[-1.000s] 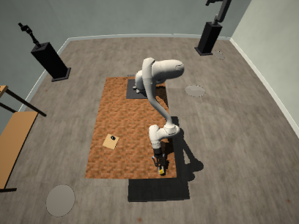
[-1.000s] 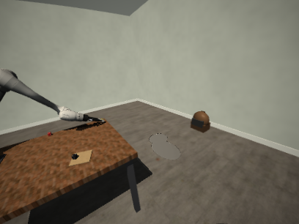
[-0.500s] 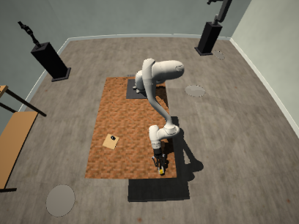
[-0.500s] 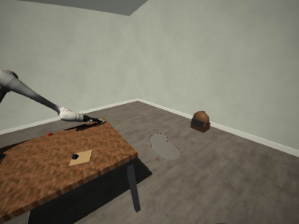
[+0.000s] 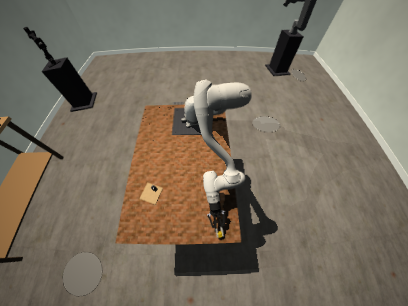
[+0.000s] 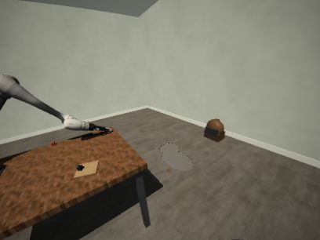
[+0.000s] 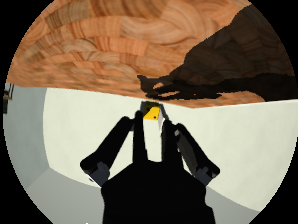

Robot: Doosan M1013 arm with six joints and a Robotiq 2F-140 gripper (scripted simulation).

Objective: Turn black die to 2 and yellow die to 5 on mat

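Right now my hand is 20 mm short of the yellow die and 10 mm above it. From my hand the other things lie so: black die: 410 mm behind, 440 mm to the right, 20 mm below; tan mat: 380 mm behind, 460 mm to the right, 40 mm below; red die: 510 mm behind, 200 mm to the left, 30 mm below.
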